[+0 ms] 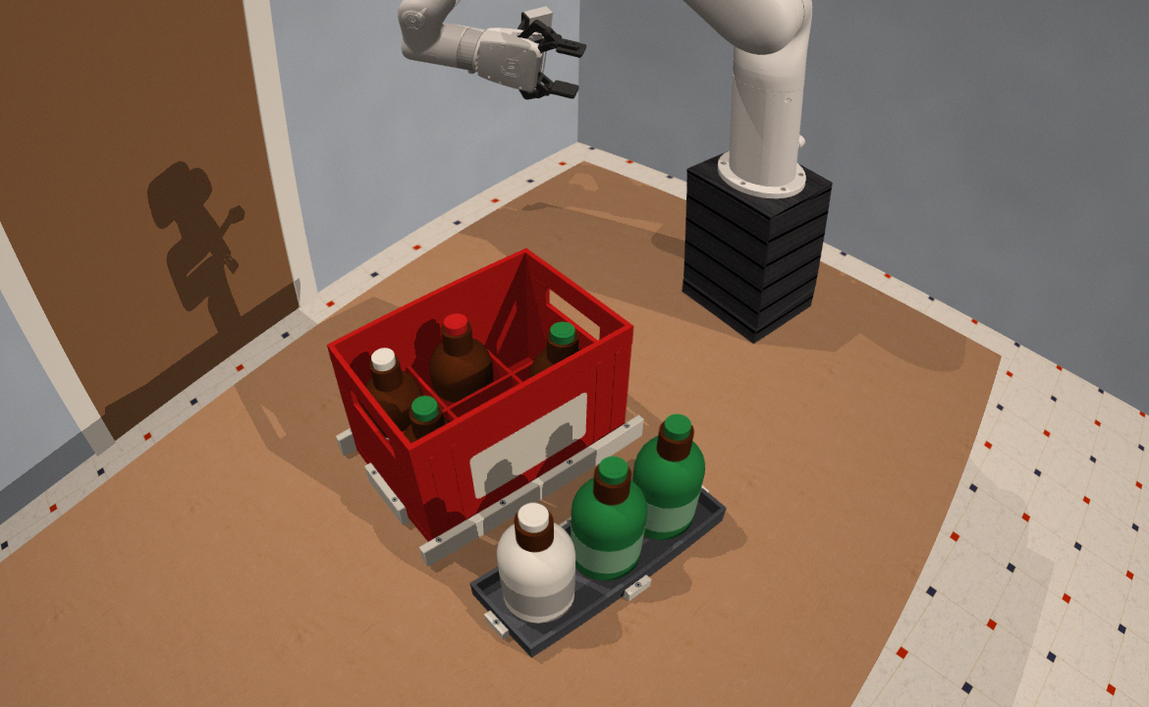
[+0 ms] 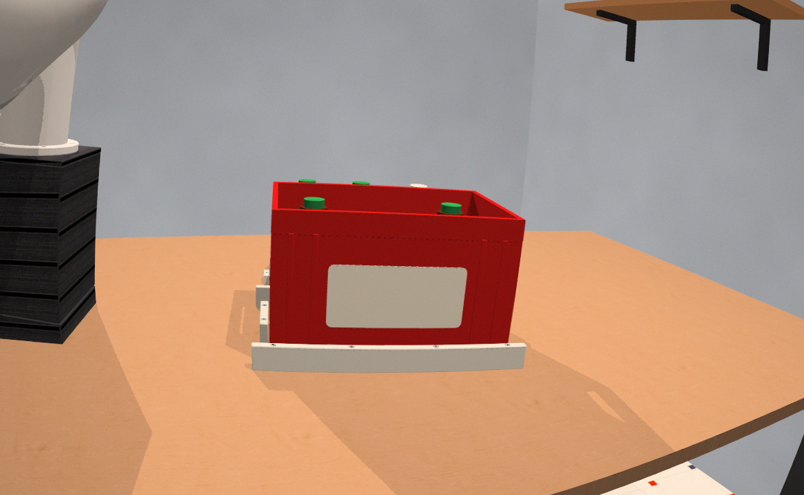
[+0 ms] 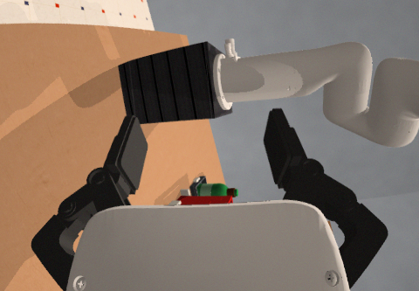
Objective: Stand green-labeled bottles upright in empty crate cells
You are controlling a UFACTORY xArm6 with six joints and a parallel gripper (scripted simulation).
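Now: hand 38 cm short of the green bottle, 47 cm to the right of it and 21 cm above it. Round my hand: dark tray: 46 cm ahead, 46 cm to the left, 28 cm below; crate: 43 cm ahead, 25 cm to the left, 21 cm below; white-labeled bottle: 54 cm ahead, 45 cm to the left, 21 cm below.
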